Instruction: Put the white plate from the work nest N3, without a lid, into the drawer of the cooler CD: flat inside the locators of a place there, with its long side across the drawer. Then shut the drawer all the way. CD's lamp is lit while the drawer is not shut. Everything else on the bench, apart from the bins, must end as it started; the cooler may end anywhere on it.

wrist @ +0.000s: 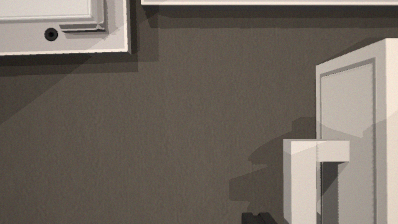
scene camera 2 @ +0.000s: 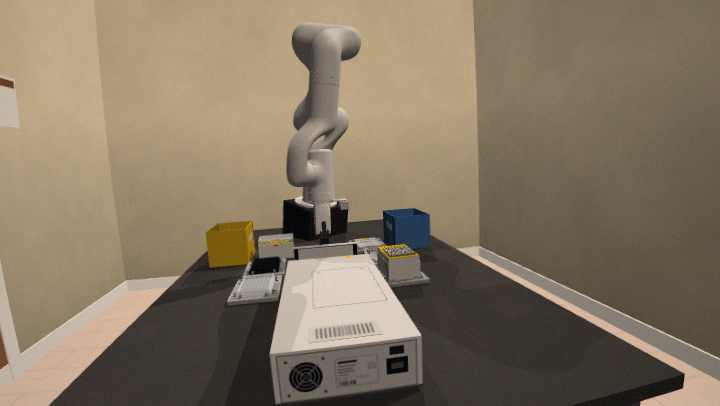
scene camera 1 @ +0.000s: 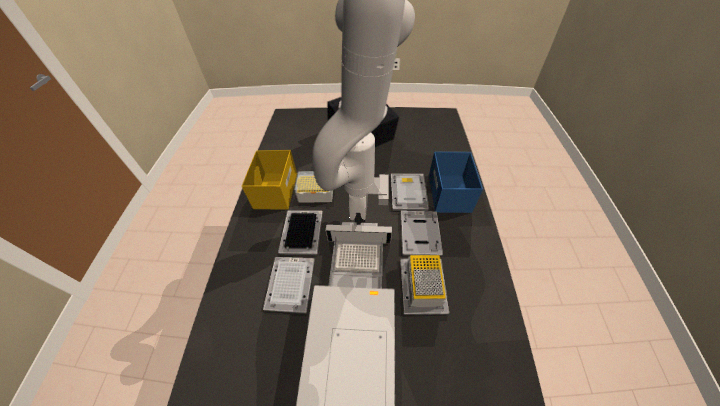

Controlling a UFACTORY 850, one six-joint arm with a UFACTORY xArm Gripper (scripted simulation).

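Blue bin out of frame in the wrist view. Yellow bin out of frame in the wrist view. Blue bin shows in scene camera 2 and scene camera 1: (scene camera 2: 411, 227) and (scene camera 1: 458, 197) are the same spot on it. Yellow bin shows in scene camera 2 and scene camera 1: (scene camera 2: 232, 243) and (scene camera 1: 269, 195) are the same spot on it.
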